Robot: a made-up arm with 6 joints.
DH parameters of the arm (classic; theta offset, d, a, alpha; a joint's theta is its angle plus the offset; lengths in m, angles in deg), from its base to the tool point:
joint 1: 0 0.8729 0.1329 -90
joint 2: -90 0 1.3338 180
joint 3: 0 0 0.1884 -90
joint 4: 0 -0.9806 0 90
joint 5: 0 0 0 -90
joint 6: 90 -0.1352 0 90
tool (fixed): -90 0 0 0
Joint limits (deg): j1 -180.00..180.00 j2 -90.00..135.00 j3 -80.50..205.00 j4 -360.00..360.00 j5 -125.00..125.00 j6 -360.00..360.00
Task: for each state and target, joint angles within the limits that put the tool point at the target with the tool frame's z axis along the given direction. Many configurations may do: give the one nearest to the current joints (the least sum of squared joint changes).
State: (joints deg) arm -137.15 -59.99 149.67 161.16 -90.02 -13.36
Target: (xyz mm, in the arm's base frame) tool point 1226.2 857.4 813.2 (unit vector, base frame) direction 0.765 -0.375 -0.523
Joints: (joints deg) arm -146.32 -52.54 166.41 165.62 -85.69 -48.38
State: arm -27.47 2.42 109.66 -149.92 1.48 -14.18
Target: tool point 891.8 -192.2 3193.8 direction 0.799 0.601 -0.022
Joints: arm -11.87 24.96 92.13 -186.09 -18.77 -43.07
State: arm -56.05 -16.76 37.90 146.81 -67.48 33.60
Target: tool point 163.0 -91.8 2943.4 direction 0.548 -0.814 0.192
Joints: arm -23.57 -25.57 11.39 171.49 -71.34 34.90
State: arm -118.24 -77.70 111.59 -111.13 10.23 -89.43
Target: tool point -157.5 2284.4 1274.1 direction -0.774 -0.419 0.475
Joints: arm -87.19 -77.64 86.23 -76.14 20.18 -47.36
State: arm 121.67 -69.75 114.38 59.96 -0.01 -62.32
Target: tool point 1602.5 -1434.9 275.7 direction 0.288 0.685 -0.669
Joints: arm 137.73 -89.80 114.16 33.48 -12.36 -77.75
